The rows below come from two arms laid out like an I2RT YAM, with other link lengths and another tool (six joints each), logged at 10 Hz.
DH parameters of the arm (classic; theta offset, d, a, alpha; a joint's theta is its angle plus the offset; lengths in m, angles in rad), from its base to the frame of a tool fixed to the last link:
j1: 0 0.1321 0.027 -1.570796
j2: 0 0 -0.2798 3.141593
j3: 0.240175 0 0.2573 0
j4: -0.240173 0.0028 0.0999 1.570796
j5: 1.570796 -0.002 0 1.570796
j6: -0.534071 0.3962 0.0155 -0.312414
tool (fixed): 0 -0.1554 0 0
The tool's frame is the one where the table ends.
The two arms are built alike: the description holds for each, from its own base.
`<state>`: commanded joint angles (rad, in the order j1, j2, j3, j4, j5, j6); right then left.
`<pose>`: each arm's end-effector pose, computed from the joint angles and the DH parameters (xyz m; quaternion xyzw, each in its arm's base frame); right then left.
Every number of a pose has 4 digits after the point. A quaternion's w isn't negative.
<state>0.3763 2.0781 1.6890 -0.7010 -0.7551 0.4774 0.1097 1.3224 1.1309 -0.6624 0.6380 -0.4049</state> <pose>0.4963 0.3661 0.1052 -0.8586 0.3824 0.2229 0.2586 0.4668 -0.0764 0.2050 0.7967 -0.3966 0.3596 0.2804</pose>
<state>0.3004 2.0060 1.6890 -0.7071 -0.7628 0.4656 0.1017 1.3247 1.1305 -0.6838 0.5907 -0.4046</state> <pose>0.5205 0.3287 0.1465 -0.8494 0.3978 0.1898 0.2903 0.4642 -0.0699 0.1944 0.8106 -0.3897 0.3450 0.2684</pose>
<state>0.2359 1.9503 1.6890 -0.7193 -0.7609 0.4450 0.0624 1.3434 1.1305 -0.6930 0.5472 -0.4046</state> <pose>0.5364 0.2938 0.1761 -0.8429 0.4109 0.1584 0.3092 0.4624 -0.0782 0.1805 0.8176 -0.3957 0.3248 0.2636</pose>
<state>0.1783 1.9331 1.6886 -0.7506 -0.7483 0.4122 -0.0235 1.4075 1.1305 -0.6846 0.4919 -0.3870</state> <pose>0.5460 0.2601 0.1786 -0.8378 0.4293 0.1417 0.3062 0.4619 -0.1057 0.1509 0.8184 -0.4242 0.2858 0.2619</pose>
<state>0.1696 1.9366 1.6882 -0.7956 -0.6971 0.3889 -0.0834 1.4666 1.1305 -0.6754 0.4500 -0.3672</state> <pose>0.5439 0.2455 0.1616 -0.8401 0.4455 0.1361 0.2781 0.4604 -0.1245 0.1245 0.8185 -0.4465 0.2532 0.2580</pose>
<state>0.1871 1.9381 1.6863 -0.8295 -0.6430 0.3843 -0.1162 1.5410 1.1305 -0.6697 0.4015 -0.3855</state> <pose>0.5370 0.2437 0.1466 -0.8443 0.4548 0.1337 0.2500 0.4587 -0.1276 0.0890 0.8336 -0.4395 0.2149 0.2565</pose>
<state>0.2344 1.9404 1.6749 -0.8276 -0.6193 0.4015 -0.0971 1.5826 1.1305 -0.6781 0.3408 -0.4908</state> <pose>0.5255 0.2632 0.1372 -0.8507 0.4482 0.1402 0.2362 0.4576 -0.0997 0.0629 0.8721 -0.3733 0.1910 0.2521</pose>
